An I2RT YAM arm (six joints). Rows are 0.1 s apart.
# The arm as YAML. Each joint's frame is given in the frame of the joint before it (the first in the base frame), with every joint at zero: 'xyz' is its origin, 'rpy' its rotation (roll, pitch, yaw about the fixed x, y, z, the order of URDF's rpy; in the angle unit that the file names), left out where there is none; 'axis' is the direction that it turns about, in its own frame. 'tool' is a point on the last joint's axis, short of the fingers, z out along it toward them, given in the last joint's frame.
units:
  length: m
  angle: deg
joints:
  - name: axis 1
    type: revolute
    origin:
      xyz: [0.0, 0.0, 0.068]
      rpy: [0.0, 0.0, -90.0]
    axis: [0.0, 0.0, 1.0]
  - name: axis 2
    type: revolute
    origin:
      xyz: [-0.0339, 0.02, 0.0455]
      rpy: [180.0, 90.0, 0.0]
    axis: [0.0, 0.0, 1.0]
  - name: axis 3
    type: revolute
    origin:
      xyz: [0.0, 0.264, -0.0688]
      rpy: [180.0, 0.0, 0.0]
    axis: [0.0, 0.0, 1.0]
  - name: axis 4
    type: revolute
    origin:
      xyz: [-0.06, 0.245, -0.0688]
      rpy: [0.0, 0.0, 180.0]
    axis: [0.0, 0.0, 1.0]
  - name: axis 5
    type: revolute
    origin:
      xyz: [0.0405, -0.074, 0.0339]
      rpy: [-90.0, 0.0, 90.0]
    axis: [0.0, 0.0, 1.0]
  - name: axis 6
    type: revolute
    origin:
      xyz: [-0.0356, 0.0, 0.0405]
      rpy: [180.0, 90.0, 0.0]
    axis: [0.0, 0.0, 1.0]
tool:
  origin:
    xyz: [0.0, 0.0, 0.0]
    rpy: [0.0, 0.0, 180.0]
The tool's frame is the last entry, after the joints.
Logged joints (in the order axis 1, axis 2, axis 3, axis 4, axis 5, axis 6), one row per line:
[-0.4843, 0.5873, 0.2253, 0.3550, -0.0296, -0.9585]
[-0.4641, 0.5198, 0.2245, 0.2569, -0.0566, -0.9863]
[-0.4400, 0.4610, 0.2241, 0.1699, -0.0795, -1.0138]
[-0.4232, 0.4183, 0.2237, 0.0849, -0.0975, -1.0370]
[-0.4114, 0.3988, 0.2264, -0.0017, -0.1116, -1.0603]
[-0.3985, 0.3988, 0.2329, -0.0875, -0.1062, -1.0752]
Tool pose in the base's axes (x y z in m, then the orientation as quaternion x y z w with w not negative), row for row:
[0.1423, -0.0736, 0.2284, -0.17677, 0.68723, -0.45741, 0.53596]
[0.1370, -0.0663, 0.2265, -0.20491, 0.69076, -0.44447, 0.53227]
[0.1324, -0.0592, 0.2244, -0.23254, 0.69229, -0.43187, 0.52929]
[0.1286, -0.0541, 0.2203, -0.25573, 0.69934, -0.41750, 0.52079]
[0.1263, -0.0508, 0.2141, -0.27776, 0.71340, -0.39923, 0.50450]
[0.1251, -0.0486, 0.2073, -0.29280, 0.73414, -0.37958, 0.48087]
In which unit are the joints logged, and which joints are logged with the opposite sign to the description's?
The joints are logged in radians. Opposite sign: none.
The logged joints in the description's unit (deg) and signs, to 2 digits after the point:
[-27.75, 33.65, 12.91, 20.34, -1.70, -54.92]
[-26.59, 29.78, 12.86, 14.72, -3.24, -56.51]
[-25.21, 26.41, 12.84, 9.73, -4.56, -58.09]
[-24.25, 23.97, 12.82, 4.86, -5.59, -59.42]
[-23.57, 22.85, 12.97, -0.10, -6.39, -60.75]
[-22.83, 22.85, 13.34, -5.01, -6.08, -61.60]

